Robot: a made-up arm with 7 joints.
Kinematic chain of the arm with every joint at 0, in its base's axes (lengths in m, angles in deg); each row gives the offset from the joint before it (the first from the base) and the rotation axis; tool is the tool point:
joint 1: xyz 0 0.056 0 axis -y
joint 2: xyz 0 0.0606 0 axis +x
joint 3: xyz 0 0 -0.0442 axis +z
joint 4: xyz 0 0 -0.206 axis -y
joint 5: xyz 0 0 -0.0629 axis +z
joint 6: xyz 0 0 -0.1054 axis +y
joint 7: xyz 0 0 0 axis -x
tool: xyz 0 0 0
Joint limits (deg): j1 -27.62..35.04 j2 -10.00..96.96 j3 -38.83..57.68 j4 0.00..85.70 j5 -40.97..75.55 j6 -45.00..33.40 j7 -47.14..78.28
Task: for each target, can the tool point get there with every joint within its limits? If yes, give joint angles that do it. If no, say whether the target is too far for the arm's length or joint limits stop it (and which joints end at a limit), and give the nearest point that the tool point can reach.
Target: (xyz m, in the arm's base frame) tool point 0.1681 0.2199 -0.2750
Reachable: yes | joints 9.74 -1.11 42.47 73.69 33.11 -30.42 -20.73
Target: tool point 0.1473 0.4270 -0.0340
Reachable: yes | joints -6.56 77.54 18.56 70.36 -13.07 -6.34 58.23
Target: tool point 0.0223 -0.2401 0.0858
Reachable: no: joint limits stop it (at a limit: joint 1, joint 2, joint 3, joint 4) | nearest point 0.2452 -0.0327 -0.1219 | short by 0.369 m
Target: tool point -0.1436 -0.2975 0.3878
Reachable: no: too far | nearest point 0.2452 -0.0327 -0.1219 | short by 0.694 m
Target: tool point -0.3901 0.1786 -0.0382
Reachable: no: joint limits stop it (at a limit: joint 1, joint 4) | nearest point -0.1864 0.2327 -0.3563 | short by 0.382 m
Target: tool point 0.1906 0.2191 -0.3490
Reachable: yes | joints 19.54 16.94 -14.60 22.70 11.65 -16.14 55.43
